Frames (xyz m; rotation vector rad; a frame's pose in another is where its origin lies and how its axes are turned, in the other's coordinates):
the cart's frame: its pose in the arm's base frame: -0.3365 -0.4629 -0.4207 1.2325 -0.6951 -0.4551
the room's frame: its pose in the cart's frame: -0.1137 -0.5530 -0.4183 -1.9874 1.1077 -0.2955
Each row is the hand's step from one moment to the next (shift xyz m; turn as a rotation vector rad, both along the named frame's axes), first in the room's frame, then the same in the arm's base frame.
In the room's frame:
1: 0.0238 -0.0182 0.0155 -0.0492 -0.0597 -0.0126
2: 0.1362 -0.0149 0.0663 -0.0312 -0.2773 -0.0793
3: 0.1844 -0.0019 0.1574 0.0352 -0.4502 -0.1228
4: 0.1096 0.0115 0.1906 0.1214 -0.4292 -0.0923
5: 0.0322 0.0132 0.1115 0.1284 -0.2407 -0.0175
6: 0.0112 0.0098 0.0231 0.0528 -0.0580 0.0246
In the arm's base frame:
1: 0.0243 -0.0233 0.0026 -0.0454 -0.0291 0.0569
2: 0.1309 -0.0635 -0.0448 -0.1131 -0.2363 0.1245
3: 0.2338 -0.0547 -0.0337 -0.1291 -0.4243 0.1494
4: 0.2186 0.0009 0.0259 -0.0521 -0.4416 0.0987
5: 0.1101 0.0216 0.0325 0.0334 -0.2691 0.0346
6: 0.0262 0.0082 0.0000 0.0440 -0.0688 0.0097

